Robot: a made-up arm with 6 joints.
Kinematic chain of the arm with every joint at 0, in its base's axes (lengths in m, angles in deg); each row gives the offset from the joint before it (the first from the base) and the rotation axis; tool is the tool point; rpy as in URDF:
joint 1: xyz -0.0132 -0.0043 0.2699 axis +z
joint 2: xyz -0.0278 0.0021 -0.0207 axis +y
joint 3: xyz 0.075 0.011 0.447 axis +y
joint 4: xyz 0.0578 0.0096 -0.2 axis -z
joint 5: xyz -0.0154 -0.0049 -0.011 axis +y
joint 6: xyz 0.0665 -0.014 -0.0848 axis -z
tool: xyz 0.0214 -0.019 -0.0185 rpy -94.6 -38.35 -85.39
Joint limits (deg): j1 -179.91..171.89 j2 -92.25..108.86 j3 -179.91..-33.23 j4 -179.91..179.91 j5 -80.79..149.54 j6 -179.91..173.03
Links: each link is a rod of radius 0.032 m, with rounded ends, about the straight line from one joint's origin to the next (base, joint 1, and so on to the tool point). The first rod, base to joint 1, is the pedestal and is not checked.
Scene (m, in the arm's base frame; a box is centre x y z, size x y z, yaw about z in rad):
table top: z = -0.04
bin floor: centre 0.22 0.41 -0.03 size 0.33 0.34 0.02 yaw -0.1
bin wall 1: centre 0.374 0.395 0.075 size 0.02 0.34 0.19 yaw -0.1
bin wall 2: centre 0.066 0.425 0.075 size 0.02 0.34 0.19 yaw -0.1
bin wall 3: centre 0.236 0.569 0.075 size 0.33 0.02 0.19 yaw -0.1
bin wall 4: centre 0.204 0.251 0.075 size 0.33 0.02 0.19 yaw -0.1
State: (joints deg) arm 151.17 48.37 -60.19 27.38 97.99 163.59
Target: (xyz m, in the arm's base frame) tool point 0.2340 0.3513 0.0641
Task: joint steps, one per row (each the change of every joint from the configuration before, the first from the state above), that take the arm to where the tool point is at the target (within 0.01 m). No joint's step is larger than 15 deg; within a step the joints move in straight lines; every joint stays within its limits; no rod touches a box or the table.
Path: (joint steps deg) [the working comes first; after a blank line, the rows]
Joints at the target: 52.94 69.95 -85.13 1.63 83.30 158.83
Straight joint move there: touches bin wall 2.

1: -14.02 -1.20 -2.95 -3.71 -0.98 -0.79
2: -14.02 -1.19 -2.95 -3.71 -0.99 -0.79
3: -14.02 -1.20 -2.95 -3.70 -0.98 -0.79
4: -14.02 -1.19 -2.95 -3.71 -0.99 -0.79
5: -14.02 -1.20 -2.95 -3.71 -0.98 -0.79
6: -14.02 -1.20 -2.96 -3.71 -0.99 -0.79
7: -14.03 -1.19 -2.95 -3.71 -0.98 -0.79
8: -0.02 9.98 -1.43 0.07 -2.60 0.26
9: -0.03 9.98 -1.43 0.07 -2.60 0.26
10: -0.03 9.99 -1.42 0.07 -2.60 0.25

